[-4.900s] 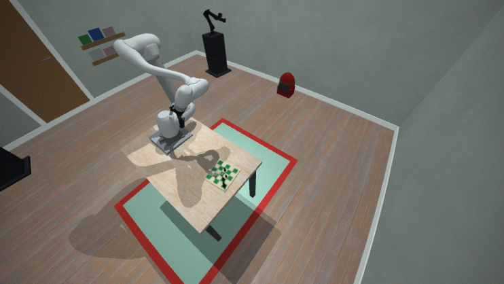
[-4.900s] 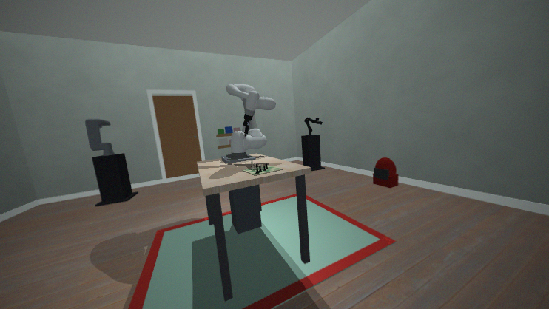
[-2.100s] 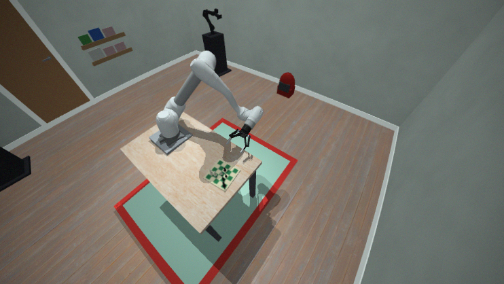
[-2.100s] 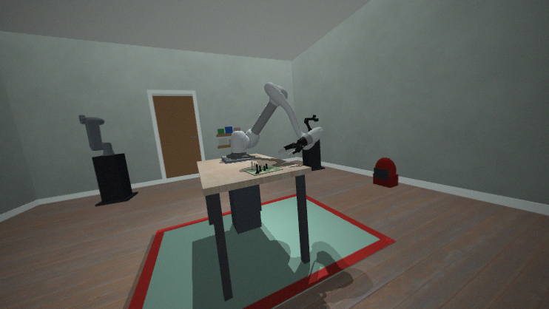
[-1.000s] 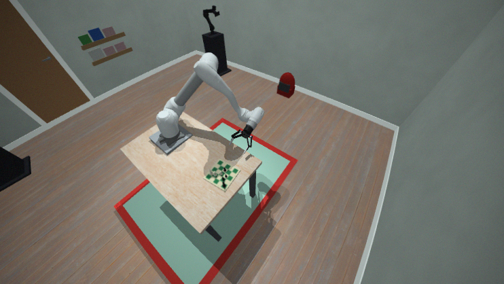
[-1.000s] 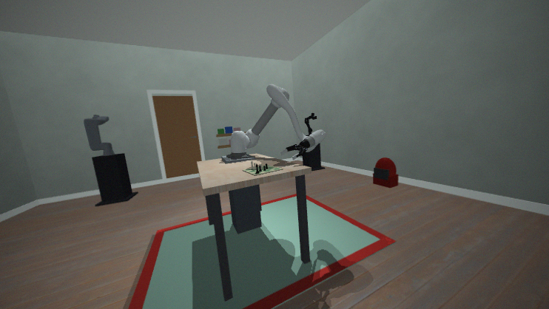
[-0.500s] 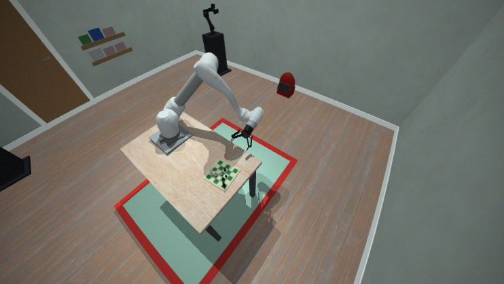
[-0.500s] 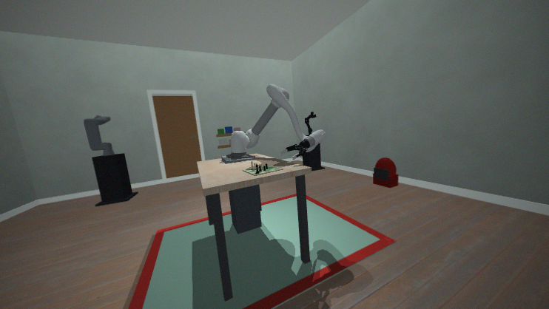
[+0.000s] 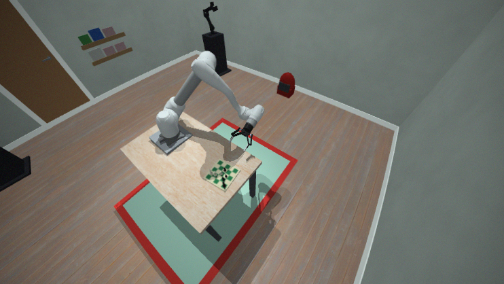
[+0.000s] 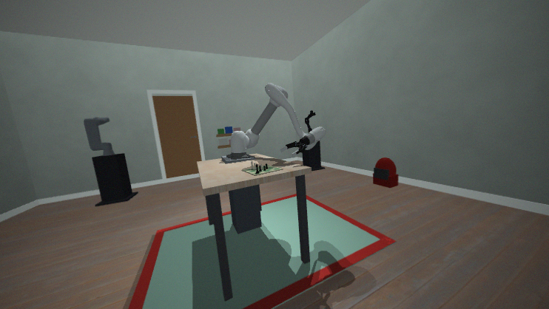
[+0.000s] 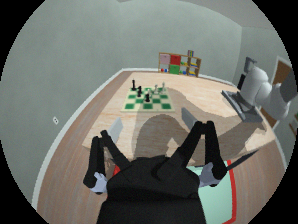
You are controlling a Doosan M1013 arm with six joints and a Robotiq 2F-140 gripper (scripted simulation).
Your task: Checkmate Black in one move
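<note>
Right now my hand is 280 mm to the left of the white chess piece, 60 mm above it and 30 mm short of it. Also, from my hand: chessboard (230 mm to the right, 90 mm below, 60 mm ahead).
</note>
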